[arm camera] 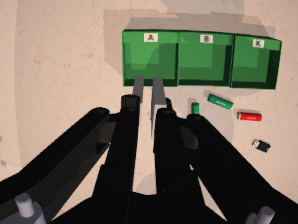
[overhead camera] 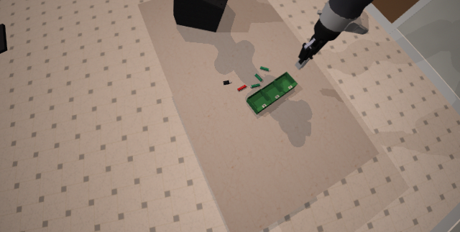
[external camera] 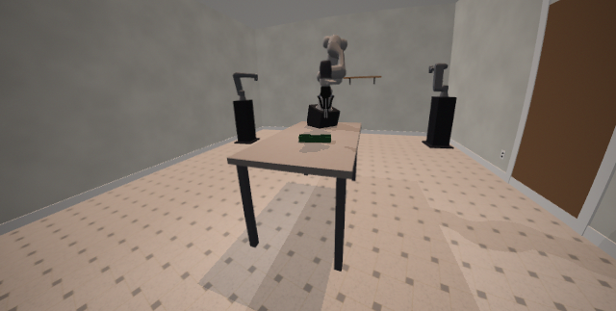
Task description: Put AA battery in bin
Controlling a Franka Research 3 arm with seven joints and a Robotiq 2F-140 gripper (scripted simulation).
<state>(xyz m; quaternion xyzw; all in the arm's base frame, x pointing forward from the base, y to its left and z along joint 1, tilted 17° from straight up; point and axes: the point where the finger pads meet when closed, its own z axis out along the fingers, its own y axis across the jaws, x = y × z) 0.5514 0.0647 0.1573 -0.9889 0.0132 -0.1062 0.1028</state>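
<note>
Now: the green AA battery 21 cm below my hand, 10 cm behind it and 9 cm to the right of it. From my hand the other things lie so: black part: 24 cm to the right, 22 cm below, 16 cm behind; then red cell: 21 cm below, 20 cm to the right, 10 cm behind; then green bin: 20 cm below, 9 cm to the right, 1 cm ahead.
</note>
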